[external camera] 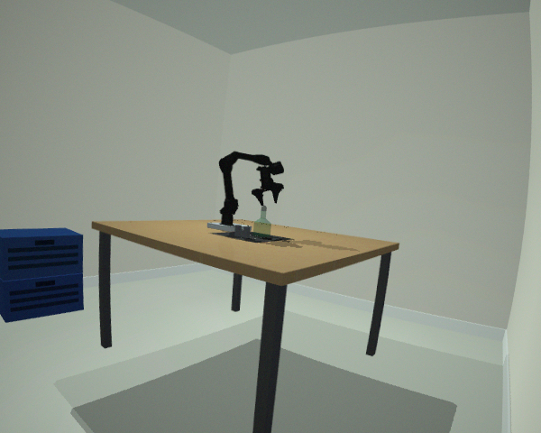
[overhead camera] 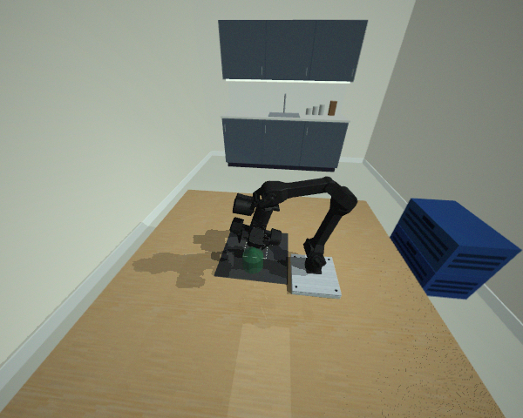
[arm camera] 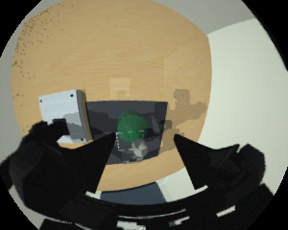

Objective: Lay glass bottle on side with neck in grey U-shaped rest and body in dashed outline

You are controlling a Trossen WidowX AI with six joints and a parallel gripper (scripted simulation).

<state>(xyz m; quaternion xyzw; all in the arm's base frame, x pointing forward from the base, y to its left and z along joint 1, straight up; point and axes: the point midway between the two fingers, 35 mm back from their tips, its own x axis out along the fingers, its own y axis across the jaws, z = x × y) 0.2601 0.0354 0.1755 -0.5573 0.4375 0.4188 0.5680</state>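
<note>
My gripper tip is 7 cm above the green glass bottle and 4 cm to the left of it. The rest, counted from my gripper tip: dark mat (17 cm below, 12 cm to the right).
</note>
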